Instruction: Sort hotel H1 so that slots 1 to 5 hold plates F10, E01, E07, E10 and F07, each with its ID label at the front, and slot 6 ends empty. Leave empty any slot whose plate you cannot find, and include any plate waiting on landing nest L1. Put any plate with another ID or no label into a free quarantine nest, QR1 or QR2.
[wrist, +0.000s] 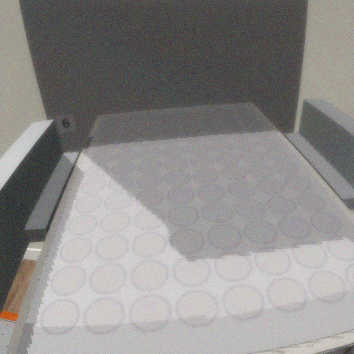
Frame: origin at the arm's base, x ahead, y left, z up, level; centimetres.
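Where they show: gripper, between the fingertips: (182, 129).
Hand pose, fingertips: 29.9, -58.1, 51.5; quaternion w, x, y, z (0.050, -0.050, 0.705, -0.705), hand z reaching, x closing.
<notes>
Things, the pixels of their top centre, and the offset from my fingertips, as dx, dy, dz. "spot": a spot on its surface instead. Level surfaces: height alone.
- hotel's dark back panel, a spot on its surface: (165, 55) spot: +0.9, -3.9, +2.3
- slot marker 6, a spot on its surface: (66, 123) spot: +6.5, -3.1, -0.7
- pale perforated surface, height of its surface: dz -50.2
A pale, clear-topped plate (150, 272) with rows of round wells fills the lower and middle part of the wrist view, in front of the hotel's dark back panel (165, 55) at the slot marker 6 (66, 123). It lies flat, with a grey shadow over part of its top. My gripper (182, 129) is shut on this plate, one finger along its left side and one along its right. The plate's front edge is cut off at the bottom right, and its ID cannot be read here. The lower slots, the landing nest and the quarantine nests do not show.
A light wall (330, 55) stands on both sides of the back panel. At the lower left, a strip of wooden floor (21, 282), an orange edge (9, 316) and part of a pale perforated surface (6, 336) show beyond the left finger.
</notes>
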